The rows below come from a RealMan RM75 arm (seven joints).
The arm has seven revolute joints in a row. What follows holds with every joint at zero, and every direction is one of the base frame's.
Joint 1 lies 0.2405 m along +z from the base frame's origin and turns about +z.
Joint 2 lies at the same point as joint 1 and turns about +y.
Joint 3 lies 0.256 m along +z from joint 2 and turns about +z.
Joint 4 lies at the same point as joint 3 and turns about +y.
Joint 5 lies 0.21 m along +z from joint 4 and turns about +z.
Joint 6 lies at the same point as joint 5 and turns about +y.
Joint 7 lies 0.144 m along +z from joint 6 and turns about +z.
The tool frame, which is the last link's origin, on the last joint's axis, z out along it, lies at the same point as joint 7; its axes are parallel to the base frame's.
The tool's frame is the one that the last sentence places.
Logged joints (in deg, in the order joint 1, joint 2, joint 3, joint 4, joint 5, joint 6, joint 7), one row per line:
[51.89 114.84 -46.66 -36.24 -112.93 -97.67 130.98]
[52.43 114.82 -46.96 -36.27 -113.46 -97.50 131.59]
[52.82 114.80 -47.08 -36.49 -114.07 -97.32 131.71]
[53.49 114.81 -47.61 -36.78 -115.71 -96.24 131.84]
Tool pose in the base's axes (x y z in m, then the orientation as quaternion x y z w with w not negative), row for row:
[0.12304 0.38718 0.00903 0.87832 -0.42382 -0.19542 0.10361]
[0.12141 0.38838 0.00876 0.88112 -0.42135 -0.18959 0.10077]
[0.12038 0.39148 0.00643 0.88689 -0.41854 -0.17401 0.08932]
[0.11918 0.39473 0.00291 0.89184 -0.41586 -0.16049 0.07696]
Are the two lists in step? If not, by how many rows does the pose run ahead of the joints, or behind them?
The pose runs 1 row ahead of the joints: the pose in row i belongs to the joints in row i + 1.
